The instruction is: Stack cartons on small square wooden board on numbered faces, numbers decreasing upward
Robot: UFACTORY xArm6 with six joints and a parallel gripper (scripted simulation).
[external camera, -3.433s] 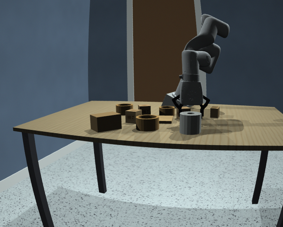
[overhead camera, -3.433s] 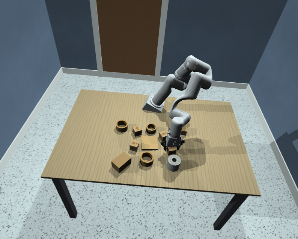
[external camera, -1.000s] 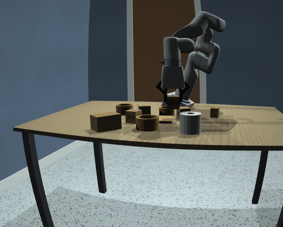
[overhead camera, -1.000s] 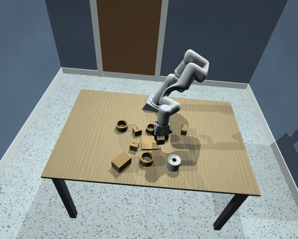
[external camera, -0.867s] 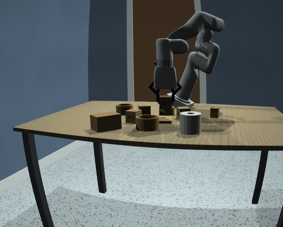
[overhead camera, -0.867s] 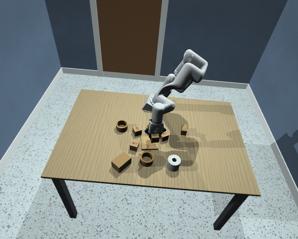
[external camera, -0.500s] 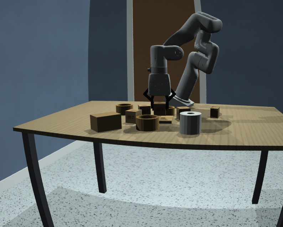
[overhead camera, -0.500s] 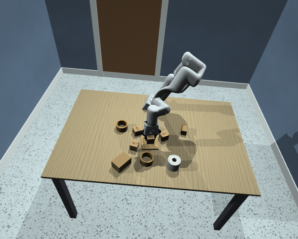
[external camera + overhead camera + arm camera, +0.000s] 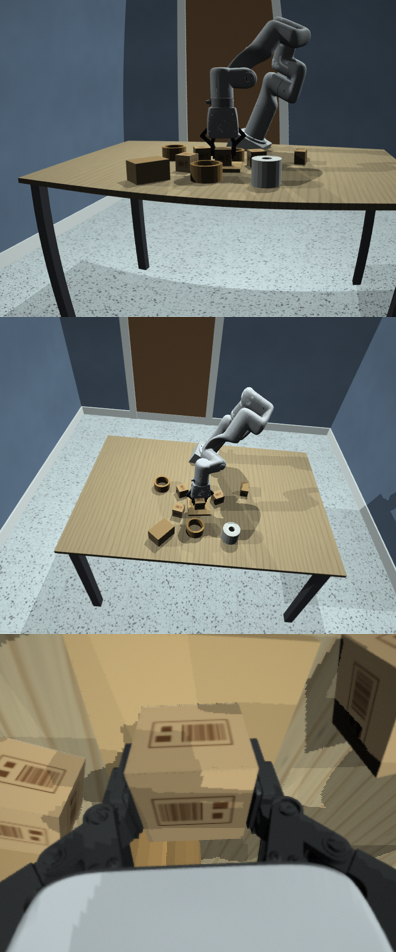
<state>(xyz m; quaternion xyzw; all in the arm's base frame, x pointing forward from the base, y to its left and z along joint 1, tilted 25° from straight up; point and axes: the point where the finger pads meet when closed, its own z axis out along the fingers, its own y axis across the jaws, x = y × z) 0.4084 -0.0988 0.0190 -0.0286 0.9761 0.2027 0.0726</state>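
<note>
My gripper is now 5 cm above the small square wooden board. Round my hand: larger carton box (20 cm to the right, 18 cm ahead, 2 cm below); narrower brown box (28 cm to the left, 11 cm behind, 3 cm below); brown cube carton (10 cm behind, 9 cm to the right, 2 cm below).
</note>
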